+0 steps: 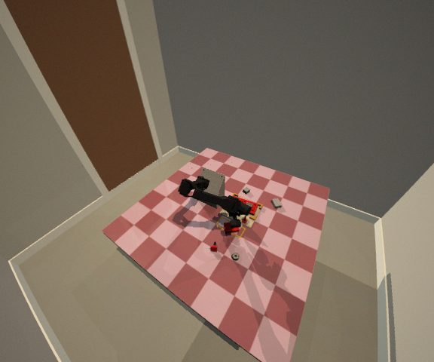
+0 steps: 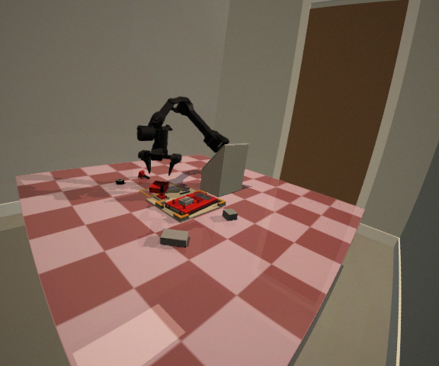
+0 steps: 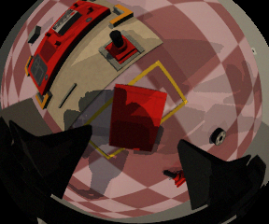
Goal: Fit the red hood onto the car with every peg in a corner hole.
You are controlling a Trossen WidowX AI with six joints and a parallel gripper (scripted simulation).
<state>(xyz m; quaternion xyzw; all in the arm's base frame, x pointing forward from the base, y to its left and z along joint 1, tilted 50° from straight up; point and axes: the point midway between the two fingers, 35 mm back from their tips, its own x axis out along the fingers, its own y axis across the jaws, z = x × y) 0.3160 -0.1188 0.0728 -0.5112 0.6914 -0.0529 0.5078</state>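
My gripper tip is 6 cm above the red hood. Also, from my gripper tip: grey engine block 2 cm ahead, 22 cm to the left, 5 cm below; then dark ring 12 cm ahead, 17 cm to the right, 7 cm below.
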